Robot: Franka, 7 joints.
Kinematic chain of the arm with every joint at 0, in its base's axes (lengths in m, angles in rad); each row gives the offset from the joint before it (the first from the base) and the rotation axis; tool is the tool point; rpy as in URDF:
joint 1: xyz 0 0 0.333 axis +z
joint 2: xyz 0 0 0 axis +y
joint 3: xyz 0 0 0.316 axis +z
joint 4: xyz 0.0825 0 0 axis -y
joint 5: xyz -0.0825 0 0.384 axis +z
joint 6: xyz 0 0 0 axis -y
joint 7: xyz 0.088 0 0 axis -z
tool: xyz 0 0 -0.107 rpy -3.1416 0 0
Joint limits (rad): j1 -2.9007..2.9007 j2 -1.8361..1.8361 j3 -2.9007..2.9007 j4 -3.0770..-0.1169 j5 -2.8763..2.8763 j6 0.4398..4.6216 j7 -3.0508..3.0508
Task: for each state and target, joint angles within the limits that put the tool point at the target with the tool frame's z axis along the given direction. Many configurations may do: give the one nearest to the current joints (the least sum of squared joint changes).
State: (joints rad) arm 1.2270 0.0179 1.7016 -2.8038 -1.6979 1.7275 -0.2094
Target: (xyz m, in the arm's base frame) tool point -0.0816 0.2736 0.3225 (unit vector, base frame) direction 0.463 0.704 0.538
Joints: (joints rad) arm 1.2793 -0.6767 1.1326 -3.0685 -1.7577 1.6709 -0.2094
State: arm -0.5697 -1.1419 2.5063 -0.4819 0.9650 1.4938 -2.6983
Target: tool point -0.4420 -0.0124 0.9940 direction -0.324 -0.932 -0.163
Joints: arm -0.1969 -0.4801 2.9007 -0.1180 1.6044 1.4841 -2.6983
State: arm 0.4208 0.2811 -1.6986 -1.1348 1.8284 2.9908 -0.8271
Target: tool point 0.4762 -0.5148 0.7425 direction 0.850 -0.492 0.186
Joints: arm -0.0802 0.7028 -1.2739 -1.0267 2.2330 2.5969 -0.8271
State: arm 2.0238 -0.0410 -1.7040 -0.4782 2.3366 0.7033 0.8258
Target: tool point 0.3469 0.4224 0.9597 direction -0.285 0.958 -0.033
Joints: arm 1.3345 0.5990 -1.6475 -0.6223 2.3759 1.6207 0.8258
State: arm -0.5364 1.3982 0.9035 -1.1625 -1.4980 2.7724 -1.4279
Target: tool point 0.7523 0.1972 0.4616 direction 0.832 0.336 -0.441
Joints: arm -0.4504 1.0568 1.1458 -1.2095 -1.4985 2.7874 -1.4279
